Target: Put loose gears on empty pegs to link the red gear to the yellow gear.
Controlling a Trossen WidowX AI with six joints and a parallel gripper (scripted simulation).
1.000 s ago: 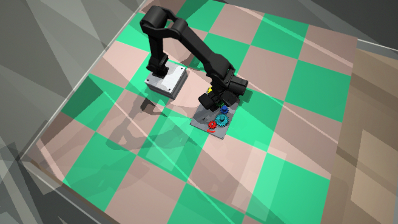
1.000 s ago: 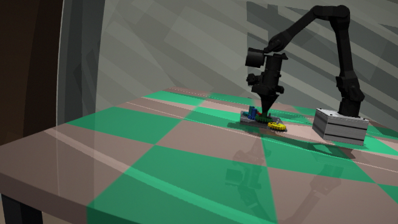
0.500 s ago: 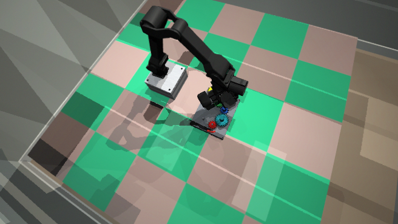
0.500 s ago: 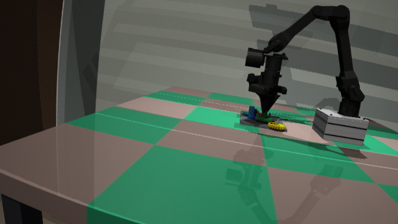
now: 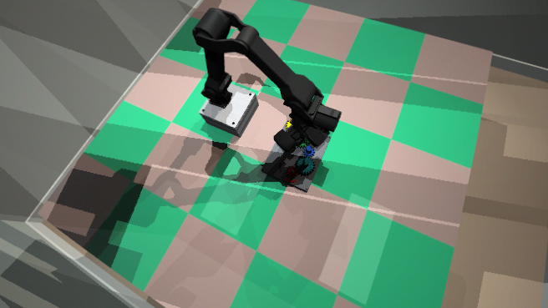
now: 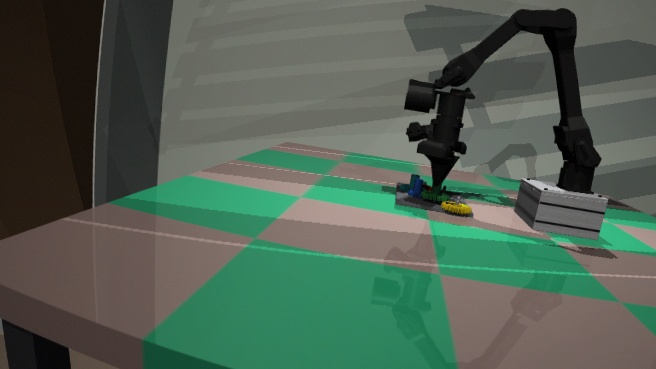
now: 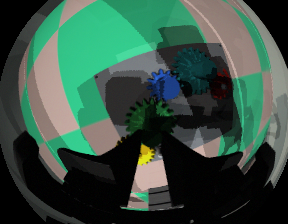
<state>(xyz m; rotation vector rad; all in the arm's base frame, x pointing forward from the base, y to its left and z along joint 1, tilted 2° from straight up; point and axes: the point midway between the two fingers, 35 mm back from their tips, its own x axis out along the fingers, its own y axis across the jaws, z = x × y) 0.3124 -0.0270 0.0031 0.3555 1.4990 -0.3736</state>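
Now: the green gear 10 mm below my gripper tip. Round my gripper tip: yellow gear: 40 mm to the left, 40 mm behind, 30 mm below; then blue gear: 40 mm ahead, 30 mm to the right, 20 mm below; then teal gear: 80 mm to the right, 40 mm ahead, 20 mm below.
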